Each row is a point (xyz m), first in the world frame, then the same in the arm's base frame.
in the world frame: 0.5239 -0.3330 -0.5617
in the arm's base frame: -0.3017 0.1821 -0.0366
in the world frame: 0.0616 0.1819 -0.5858
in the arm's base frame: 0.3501 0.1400 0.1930
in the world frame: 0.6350 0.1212 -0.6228
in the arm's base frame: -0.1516 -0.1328 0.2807
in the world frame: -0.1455 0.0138 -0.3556
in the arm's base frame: 0.3886 0.4890 0.1637
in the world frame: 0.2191 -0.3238 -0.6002
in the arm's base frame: -0.0342 0.2952 -0.1370
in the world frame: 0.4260 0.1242 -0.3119
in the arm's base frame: -0.0423 0.1949 0.4256
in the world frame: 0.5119 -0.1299 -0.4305
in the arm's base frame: -0.2172 0.1876 0.1902
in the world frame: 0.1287 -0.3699 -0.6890
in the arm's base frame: 0.0371 0.2951 -0.2515
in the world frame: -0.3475 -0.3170 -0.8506
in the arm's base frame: 0.4964 0.3787 -0.4458
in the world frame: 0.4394 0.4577 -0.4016
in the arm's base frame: 0.1345 -0.0367 0.6114
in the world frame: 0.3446 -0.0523 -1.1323
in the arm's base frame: 0.1128 -0.2866 -0.2489
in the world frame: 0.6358 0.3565 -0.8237
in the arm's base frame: 0.0100 -0.3935 0.3213
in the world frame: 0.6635 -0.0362 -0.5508
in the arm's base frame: -0.2705 -0.0183 0.2214
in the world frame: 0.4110 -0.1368 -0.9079
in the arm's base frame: -0.0337 -0.1126 -0.1479
